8 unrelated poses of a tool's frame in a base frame.
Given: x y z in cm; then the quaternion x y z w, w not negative.
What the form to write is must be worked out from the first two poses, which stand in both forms.
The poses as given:
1: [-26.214 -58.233 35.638 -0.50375 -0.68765 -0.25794 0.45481]
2: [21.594 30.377 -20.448 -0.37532 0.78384 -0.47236 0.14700]
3: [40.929 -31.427 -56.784 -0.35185 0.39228 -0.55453 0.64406]
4: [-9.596 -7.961 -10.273 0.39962 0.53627 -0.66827 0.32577]
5: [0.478 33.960 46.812 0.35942 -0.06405 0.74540 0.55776]
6: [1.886 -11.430 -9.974 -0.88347 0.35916 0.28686 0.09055]
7: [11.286 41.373 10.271 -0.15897 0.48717 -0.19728 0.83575]
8: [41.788 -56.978 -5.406 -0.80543 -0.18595 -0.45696 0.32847]
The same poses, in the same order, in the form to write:
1: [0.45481 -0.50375 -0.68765 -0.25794 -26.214 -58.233 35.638]
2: [0.14700 -0.37532 0.78384 -0.47236 21.594 30.377 -20.448]
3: [0.64406 -0.35185 0.39228 -0.55453 40.929 -31.427 -56.784]
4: [0.32577 0.39962 0.53627 -0.66827 -9.596 -7.961 -10.273]
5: [0.55776 0.35942 -0.06405 0.74540 0.478 33.960 46.812]
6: [0.09055 -0.88347 0.35916 0.28686 1.886 -11.430 -9.974]
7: [0.83575 -0.15897 0.48717 -0.19728 11.286 41.373 10.271]
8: [0.32847 -0.80543 -0.18595 -0.45696 41.788 -56.978 -5.406]
